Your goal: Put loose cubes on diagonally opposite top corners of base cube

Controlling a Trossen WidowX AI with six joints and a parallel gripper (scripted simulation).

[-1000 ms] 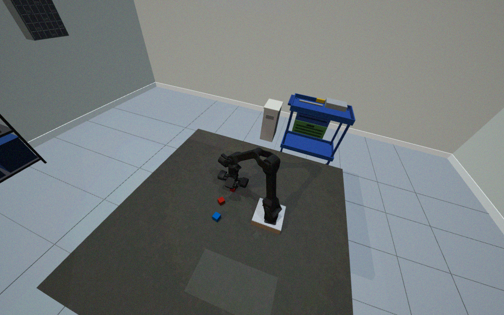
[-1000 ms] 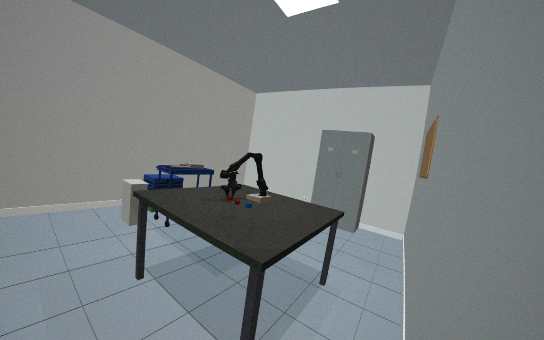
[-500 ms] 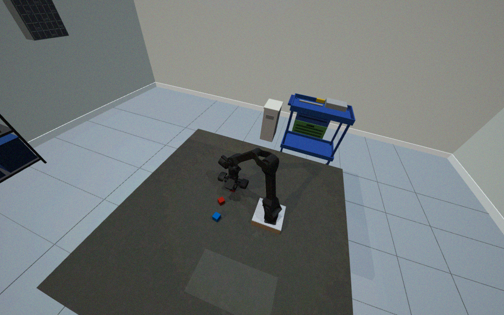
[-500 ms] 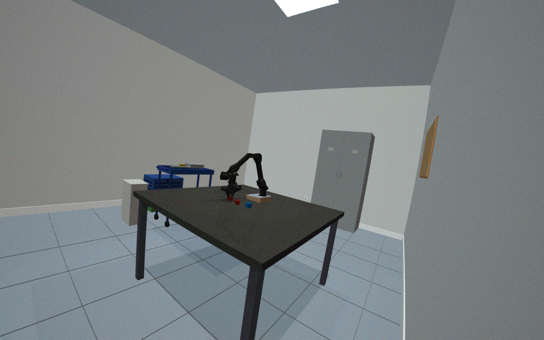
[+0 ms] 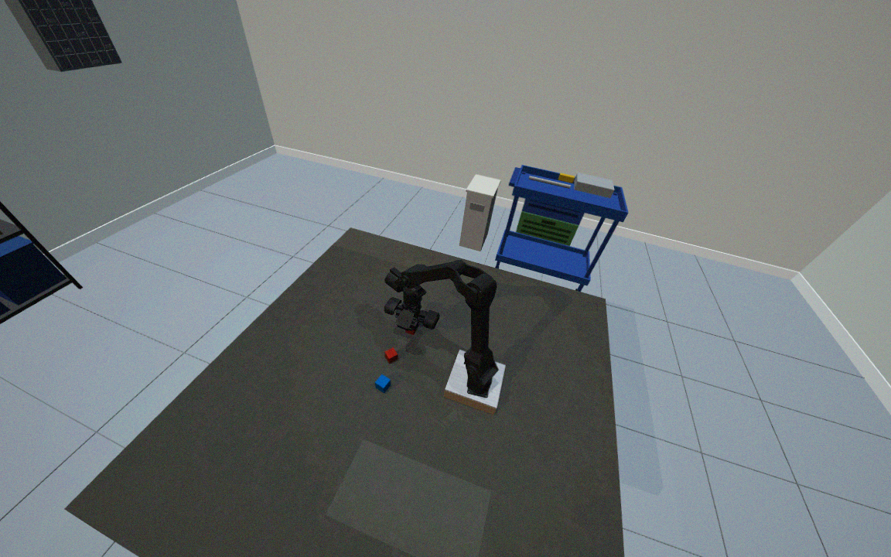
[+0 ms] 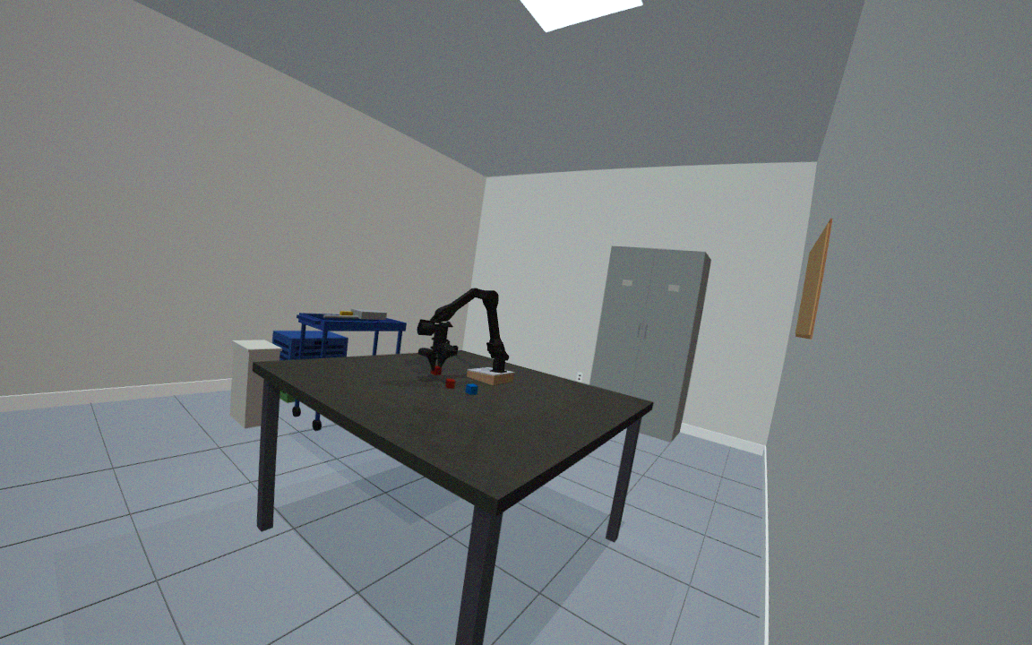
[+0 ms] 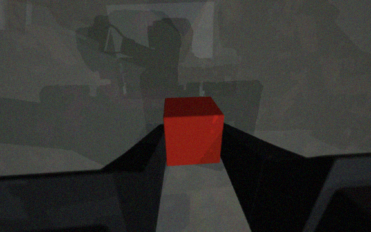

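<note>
My gripper tip is 22 cm to the right of the blue base cube, 3 cm short of it and 3 cm above it.
</note>
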